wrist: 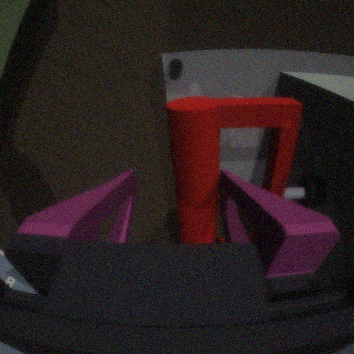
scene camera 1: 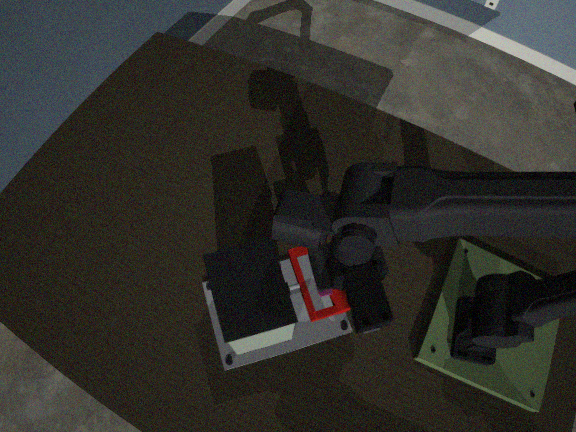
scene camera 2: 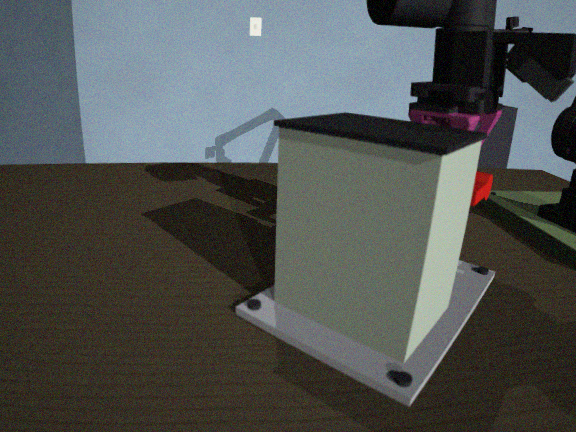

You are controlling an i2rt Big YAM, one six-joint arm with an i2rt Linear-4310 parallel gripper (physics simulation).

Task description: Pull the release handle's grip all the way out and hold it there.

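The red release handle (scene camera 1: 303, 285) (scene camera 2: 482, 187) (wrist: 285, 135) is a rectangular loop beside the pale box with a black top (scene camera 1: 250, 295) (scene camera 2: 350, 225) (wrist: 325, 145). A short light rod (wrist: 295, 192) shows between box and handle. The thick outer grip bar (scene camera 1: 341, 301) (wrist: 195, 150) faces away from the box. My gripper (wrist: 176, 177) is partly open. In the wrist view the bar lies between its magenta fingers, close to the right one, whose tip is at the bar's inner side; the left finger stands apart from it. The handle's lower end is hidden by the gripper body.
The box stands on a grey base plate (scene camera 1: 280, 345) (scene camera 2: 340, 350) (wrist: 225, 65) with dark bolts at its corners, on a dark brown table (scene camera 1: 125, 175) (scene camera 2: 125, 275). A green tray-like base (scene camera 1: 432, 357) (scene camera 2: 520, 197) under the arm's foot is at the right. The arm's shadow falls behind the box.
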